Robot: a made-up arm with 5 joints.
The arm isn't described. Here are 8 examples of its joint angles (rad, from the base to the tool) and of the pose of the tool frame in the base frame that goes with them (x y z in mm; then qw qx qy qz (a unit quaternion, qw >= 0)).
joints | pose
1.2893 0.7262 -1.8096 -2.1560 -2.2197 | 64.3 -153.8 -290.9 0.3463 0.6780 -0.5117 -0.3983
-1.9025 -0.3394 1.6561 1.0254 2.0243 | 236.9 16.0 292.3 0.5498 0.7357 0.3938 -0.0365
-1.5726 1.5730 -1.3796 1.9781 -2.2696 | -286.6 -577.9 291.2 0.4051 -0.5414 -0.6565 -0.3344
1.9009 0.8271 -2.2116 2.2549 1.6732 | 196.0 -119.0 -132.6 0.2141 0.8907 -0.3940 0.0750
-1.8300 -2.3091 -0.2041 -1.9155 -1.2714 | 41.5 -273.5 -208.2 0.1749 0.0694 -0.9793 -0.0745
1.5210 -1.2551 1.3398 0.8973 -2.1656 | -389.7 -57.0 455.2 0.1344 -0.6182 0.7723 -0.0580
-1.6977 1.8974 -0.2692 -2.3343 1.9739 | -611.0 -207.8 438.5 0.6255 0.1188 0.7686 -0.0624
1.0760 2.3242 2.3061 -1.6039 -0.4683 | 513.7 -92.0 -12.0 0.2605 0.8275 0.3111 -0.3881
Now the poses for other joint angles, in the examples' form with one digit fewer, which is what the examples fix.
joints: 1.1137 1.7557 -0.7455 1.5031 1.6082
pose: 320 -271 -47 0.078 0.358 -0.928 -0.068
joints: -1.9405 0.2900 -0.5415 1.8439 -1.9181
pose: 362 -409 90 0.874 -0.233 -0.406 0.132
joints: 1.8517 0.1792 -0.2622 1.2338 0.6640
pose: 123 -228 -393 0.738 0.126 -0.662 -0.035
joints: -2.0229 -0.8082 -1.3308 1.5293 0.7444
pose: 375 -111 29 0.185 0.527 -0.765 0.321
